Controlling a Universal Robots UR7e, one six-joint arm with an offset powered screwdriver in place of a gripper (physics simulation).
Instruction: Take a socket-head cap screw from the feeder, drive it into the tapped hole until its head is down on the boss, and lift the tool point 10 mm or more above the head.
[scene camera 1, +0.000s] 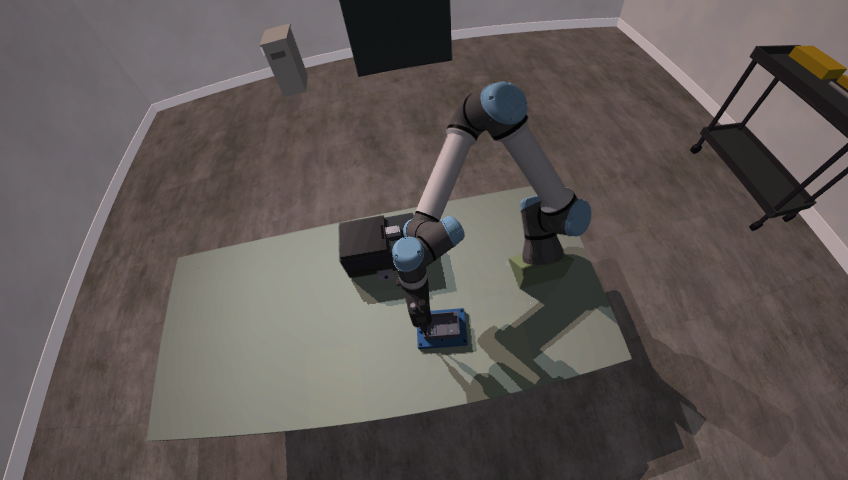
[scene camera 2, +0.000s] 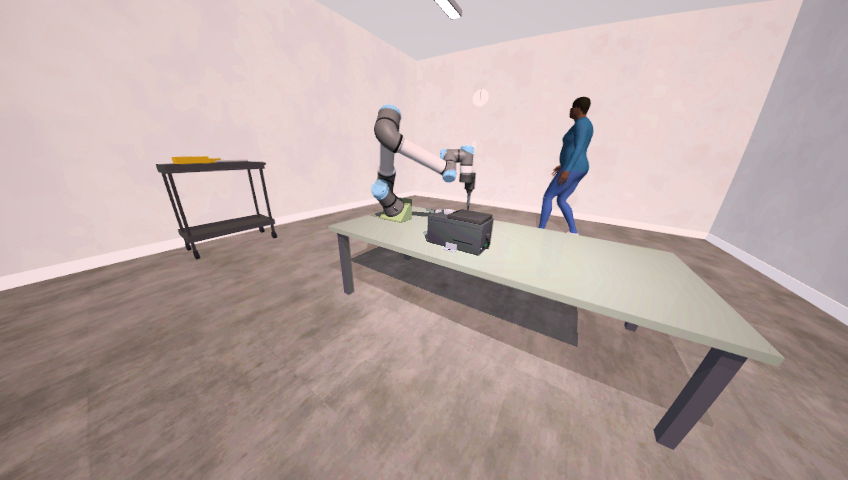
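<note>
My screwdriver (scene camera 1: 424, 330) (scene camera 2: 468, 205) points down, its tip at the left end of the grey housing (scene camera 1: 444, 324) in scene camera 1. The housing sits on a blue plate (scene camera 1: 443, 343). The black feeder (scene camera 1: 363, 239) (scene camera 2: 455, 230) stands on the table behind the tool in scene camera 1; in scene camera 2 it hides the tool's lower end and the plate. The screw, the tapped hole and the boss are too small to make out, and whether the tip touches anything cannot be told. The tool has no fingers to show open or shut.
The pale green table (scene camera 1: 255, 356) (scene camera 2: 595, 267) carries the arm's green base block (scene camera 1: 521, 274) (scene camera 2: 404, 212). A person (scene camera 2: 576, 148) stands beyond the table in scene camera 2. A dark cart (scene camera 1: 755, 169) (scene camera 2: 211, 168) stands by the wall, and a grey cabinet (scene camera 1: 288, 65) stands at the back.
</note>
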